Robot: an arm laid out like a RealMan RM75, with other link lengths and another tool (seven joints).
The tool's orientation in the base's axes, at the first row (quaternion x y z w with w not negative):
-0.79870 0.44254 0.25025 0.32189
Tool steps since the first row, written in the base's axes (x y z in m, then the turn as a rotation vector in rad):
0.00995 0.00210 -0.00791 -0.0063 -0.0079 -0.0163
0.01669 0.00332 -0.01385 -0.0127 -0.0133 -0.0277
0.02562 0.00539 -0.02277 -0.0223 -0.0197 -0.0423
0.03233 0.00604 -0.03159 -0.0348 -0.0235 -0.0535
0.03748 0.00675 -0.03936 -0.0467 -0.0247 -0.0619
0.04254 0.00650 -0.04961 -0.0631 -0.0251 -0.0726
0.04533 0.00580 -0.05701 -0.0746 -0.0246 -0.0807
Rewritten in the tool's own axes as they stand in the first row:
0.00908 -0.00716 0.00568 0.0124 0.0134 0.0058
0.01573 -0.01177 0.00977 0.0201 0.0245 0.0102
0.02502 -0.01774 0.01622 0.0289 0.0396 0.0163
0.03395 -0.02124 0.02182 0.0326 0.0553 0.0224
0.04137 -0.02372 0.02693 0.0333 0.0686 0.0285
0.05097 -0.02501 0.03301 0.0329 0.0861 0.0372
0.05776 -0.02499 0.03712 0.0326 0.0982 0.0443

